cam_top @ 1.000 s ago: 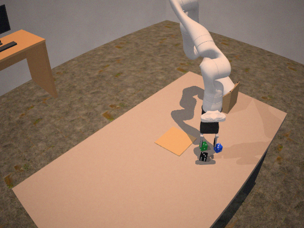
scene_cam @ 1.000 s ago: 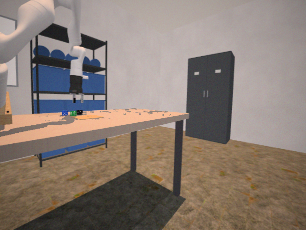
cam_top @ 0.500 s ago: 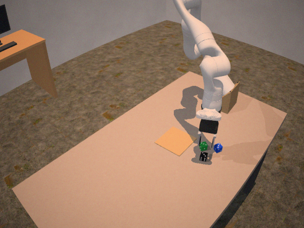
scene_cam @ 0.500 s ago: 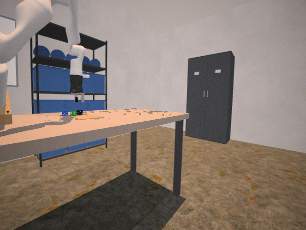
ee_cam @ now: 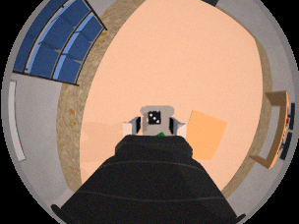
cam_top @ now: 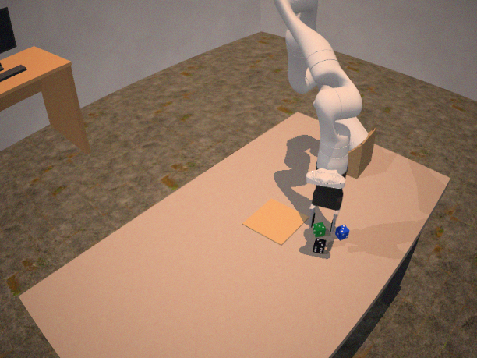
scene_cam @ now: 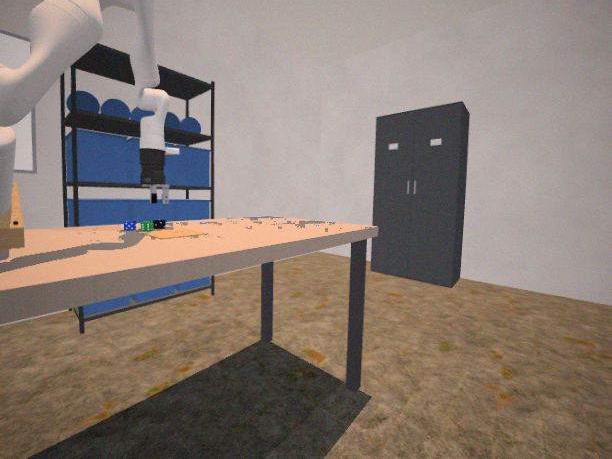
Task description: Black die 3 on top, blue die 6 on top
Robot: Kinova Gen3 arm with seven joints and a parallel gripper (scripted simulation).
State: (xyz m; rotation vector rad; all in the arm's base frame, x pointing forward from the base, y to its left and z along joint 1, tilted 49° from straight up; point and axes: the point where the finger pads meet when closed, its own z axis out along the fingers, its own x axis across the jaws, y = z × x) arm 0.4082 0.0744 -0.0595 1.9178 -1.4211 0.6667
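My hand is 9 cm above the black die. From my hand the other things lie so: blue die (8 cm behind, 3 cm to the left, 9 cm below); then green die (5 cm behind, 3 cm to the right, 9 cm below); then orange mat (2 cm behind, 16 cm to the right, 10 cm below).
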